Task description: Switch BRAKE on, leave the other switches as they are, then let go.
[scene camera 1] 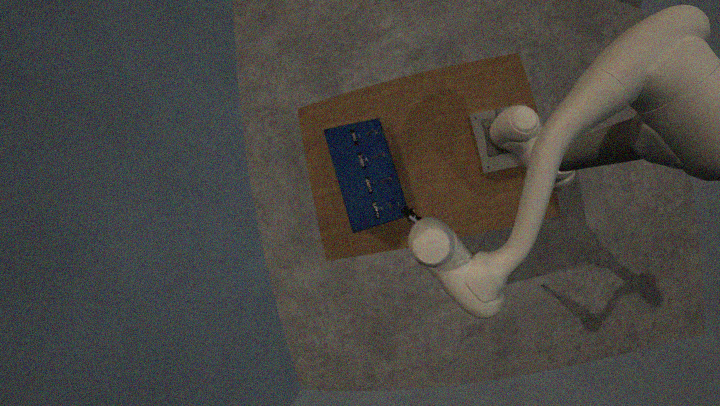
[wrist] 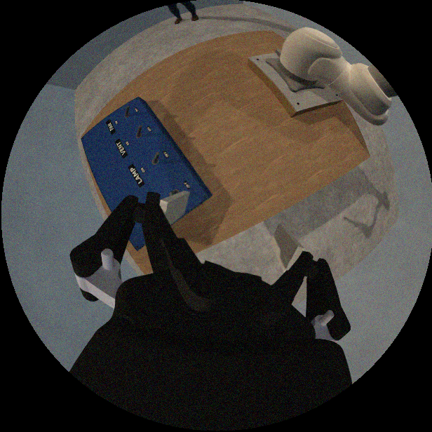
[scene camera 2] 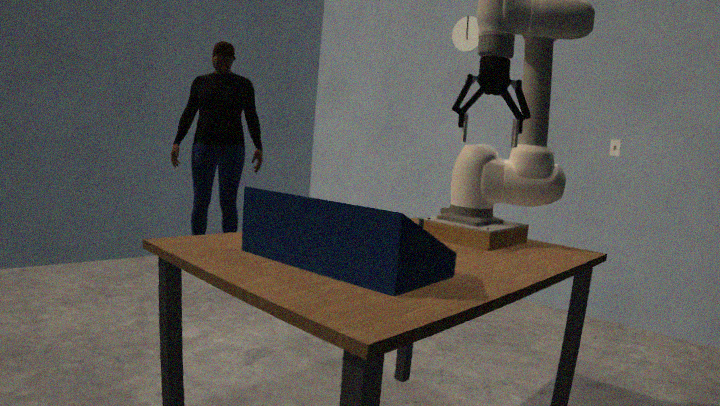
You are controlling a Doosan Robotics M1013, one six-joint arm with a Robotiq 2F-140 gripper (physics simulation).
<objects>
same spot on blue switch panel: (wrist: 122,164) = (scene camera 1: 360,173)
</objects>
